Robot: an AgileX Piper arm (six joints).
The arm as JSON. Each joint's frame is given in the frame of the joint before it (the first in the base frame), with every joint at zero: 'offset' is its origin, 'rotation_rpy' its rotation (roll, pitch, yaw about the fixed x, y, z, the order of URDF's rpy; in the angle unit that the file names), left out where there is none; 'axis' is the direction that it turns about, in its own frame. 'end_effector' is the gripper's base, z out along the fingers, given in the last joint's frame.
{
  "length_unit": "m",
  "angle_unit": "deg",
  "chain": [
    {
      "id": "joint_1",
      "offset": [
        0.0,
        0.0,
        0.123
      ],
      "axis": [
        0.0,
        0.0,
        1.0
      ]
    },
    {
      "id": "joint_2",
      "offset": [
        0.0,
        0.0,
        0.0
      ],
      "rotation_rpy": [
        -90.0,
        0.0,
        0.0
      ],
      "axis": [
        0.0,
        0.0,
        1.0
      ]
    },
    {
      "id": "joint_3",
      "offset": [
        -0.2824,
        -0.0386,
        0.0
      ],
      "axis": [
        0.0,
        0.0,
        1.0
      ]
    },
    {
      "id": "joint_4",
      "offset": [
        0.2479,
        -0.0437,
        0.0
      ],
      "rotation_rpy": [
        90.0,
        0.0,
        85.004
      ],
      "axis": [
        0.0,
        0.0,
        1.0
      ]
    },
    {
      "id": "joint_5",
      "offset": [
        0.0,
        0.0,
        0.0
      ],
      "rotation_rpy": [
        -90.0,
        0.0,
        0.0
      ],
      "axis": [
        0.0,
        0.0,
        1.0
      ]
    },
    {
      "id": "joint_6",
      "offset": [
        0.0,
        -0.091,
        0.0
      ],
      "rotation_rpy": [
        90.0,
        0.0,
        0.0
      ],
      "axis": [
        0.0,
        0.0,
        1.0
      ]
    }
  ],
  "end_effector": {
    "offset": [
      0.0,
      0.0,
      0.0
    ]
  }
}
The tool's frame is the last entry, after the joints.
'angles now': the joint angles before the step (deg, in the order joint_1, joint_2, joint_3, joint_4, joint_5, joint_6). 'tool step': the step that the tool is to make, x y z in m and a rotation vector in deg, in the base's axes. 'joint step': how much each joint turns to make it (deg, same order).
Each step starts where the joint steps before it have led.
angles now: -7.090 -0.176 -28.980 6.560 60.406 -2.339
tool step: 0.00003 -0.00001 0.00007 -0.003 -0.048 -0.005
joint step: 0.001 0.000 -0.001 -0.001 -0.047 0.001
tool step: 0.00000 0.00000 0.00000 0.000 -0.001 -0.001
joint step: -0.001 0.000 0.000 0.000 -0.001 0.000
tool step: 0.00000 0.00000 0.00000 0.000 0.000 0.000
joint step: 0.000 0.000 0.000 0.000 0.000 0.000
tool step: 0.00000 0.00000 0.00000 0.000 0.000 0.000
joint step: 0.000 0.000 0.000 0.000 0.000 0.000
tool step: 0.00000 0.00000 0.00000 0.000 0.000 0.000
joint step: 0.000 0.000 0.000 0.000 0.000 0.000
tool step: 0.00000 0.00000 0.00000 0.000 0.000 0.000
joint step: 0.000 0.000 0.000 0.000 0.000 0.000
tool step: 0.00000 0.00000 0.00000 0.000 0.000 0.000
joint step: 0.000 0.000 0.000 0.000 0.000 0.000
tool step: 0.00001 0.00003 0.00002 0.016 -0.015 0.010
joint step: -0.003 0.000 0.000 0.023 -0.012 -0.003
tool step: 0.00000 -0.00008 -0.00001 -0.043 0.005 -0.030
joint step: 0.004 0.000 0.001 -0.057 -0.002 0.005
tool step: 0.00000 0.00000 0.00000 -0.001 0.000 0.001
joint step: 0.000 0.000 0.000 0.000 0.000 -0.001
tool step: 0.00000 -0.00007 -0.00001 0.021 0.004 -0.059
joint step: 0.000 0.000 0.001 -0.051 -0.002 0.069
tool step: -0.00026 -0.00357 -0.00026 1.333 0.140 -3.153
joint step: 0.000 0.002 -0.002 -2.601 0.001 3.862
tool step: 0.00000 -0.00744 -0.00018 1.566 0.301 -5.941
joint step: -0.002 0.317 0.001 -5.352 0.053 6.644
